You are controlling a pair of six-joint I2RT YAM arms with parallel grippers.
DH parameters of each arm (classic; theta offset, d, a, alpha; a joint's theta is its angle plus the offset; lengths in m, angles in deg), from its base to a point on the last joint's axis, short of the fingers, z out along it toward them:
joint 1: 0 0.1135 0.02 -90
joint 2: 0 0 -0.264 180
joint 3: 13.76 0 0.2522 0
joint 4: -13.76 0 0.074 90
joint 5: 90 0 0 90
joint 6: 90 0.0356 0 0
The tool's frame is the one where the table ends.
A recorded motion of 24 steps. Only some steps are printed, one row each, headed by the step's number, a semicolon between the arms.
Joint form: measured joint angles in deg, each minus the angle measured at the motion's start. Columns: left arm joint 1, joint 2, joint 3, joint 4, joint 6, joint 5; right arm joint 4, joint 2, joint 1, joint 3, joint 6, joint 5.
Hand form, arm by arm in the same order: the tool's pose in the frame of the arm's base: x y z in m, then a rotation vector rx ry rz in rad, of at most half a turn. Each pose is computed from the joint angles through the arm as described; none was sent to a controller.
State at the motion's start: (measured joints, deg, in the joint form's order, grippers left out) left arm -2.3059 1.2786 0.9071 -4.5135 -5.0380 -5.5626; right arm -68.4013 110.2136 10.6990 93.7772 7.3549 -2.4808
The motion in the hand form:
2: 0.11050 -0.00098 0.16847 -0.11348 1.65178 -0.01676; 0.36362 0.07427 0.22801 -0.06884 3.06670 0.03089
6: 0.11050 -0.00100 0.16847 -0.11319 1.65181 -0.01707; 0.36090 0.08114 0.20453 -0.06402 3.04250 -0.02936
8: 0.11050 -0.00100 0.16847 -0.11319 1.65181 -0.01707; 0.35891 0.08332 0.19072 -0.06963 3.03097 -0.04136
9: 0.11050 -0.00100 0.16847 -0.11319 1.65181 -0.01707; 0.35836 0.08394 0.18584 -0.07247 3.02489 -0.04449
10: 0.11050 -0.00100 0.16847 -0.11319 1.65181 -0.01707; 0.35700 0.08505 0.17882 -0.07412 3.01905 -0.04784
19: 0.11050 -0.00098 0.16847 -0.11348 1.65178 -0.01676; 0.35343 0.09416 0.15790 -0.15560 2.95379 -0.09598
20: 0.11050 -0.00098 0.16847 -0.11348 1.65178 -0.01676; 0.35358 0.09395 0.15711 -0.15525 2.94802 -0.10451
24: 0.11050 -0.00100 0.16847 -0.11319 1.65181 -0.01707; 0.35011 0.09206 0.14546 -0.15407 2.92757 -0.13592
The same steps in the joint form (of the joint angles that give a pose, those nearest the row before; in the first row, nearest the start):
2: 0.00 0.00 0.00 0.00 0.00 -0.02; 1.95 0.11 0.81 -2.62 1.60 2.10
6: 0.00 0.00 0.00 0.00 0.00 0.00; 8.26 0.20 2.19 -7.93 3.02 4.70
8: 0.00 0.00 0.00 0.00 0.00 0.00; 11.98 0.33 2.64 -10.99 3.21 5.31
9: 0.00 0.00 0.00 0.00 0.00 0.00; 13.42 0.39 2.78 -12.06 3.21 5.51
10: 0.00 0.00 0.00 0.00 0.00 0.00; 15.34 0.48 3.02 -13.62 3.37 5.73
19: 0.00 0.00 0.00 0.00 0.00 -0.02; 23.56 0.63 4.79 -18.67 1.62 8.33
20: 0.00 0.00 0.00 0.00 0.00 -0.02; 24.02 0.63 4.79 -18.88 1.57 8.72
24: 0.00 0.00 0.00 0.00 0.00 0.00; 27.85 0.61 4.79 -21.90 1.40 10.16

